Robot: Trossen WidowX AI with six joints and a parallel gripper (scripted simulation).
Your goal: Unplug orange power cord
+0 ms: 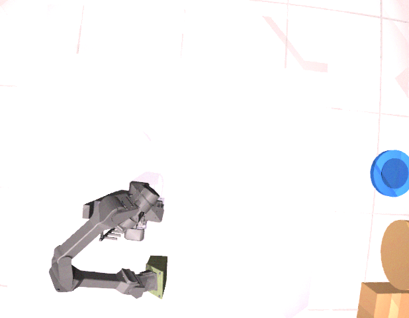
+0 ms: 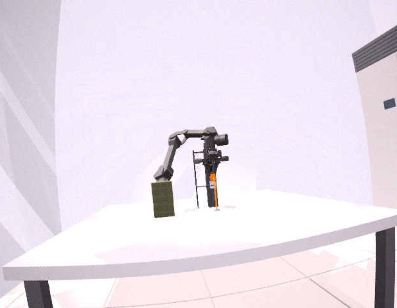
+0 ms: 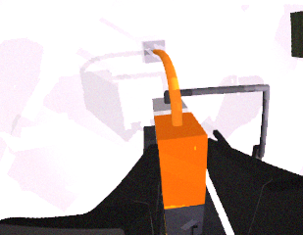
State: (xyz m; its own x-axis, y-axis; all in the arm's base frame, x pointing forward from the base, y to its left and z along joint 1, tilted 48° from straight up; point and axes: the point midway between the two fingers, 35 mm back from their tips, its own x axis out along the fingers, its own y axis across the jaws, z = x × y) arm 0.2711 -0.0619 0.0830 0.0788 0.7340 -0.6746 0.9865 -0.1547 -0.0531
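Now: gripper tip 3 cm to the right of the orange plug.
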